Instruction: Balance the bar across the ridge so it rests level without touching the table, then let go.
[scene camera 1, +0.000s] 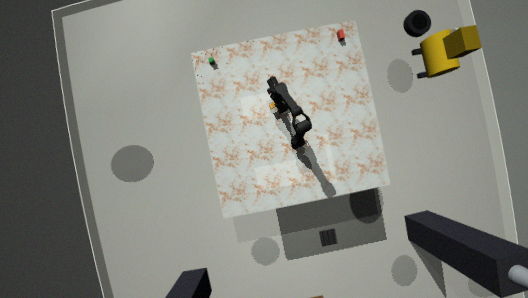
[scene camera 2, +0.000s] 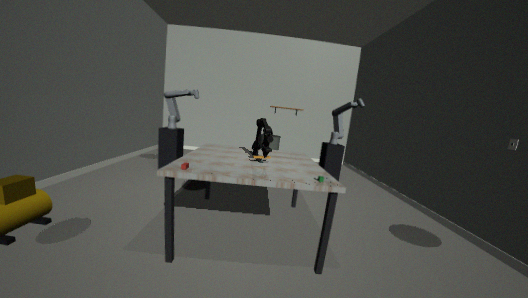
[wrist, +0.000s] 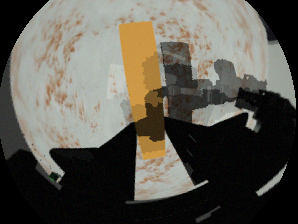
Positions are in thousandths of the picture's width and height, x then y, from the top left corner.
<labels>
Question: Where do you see an orange bar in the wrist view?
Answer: At 478, 319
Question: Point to my gripper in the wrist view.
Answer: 502, 547
</labels>
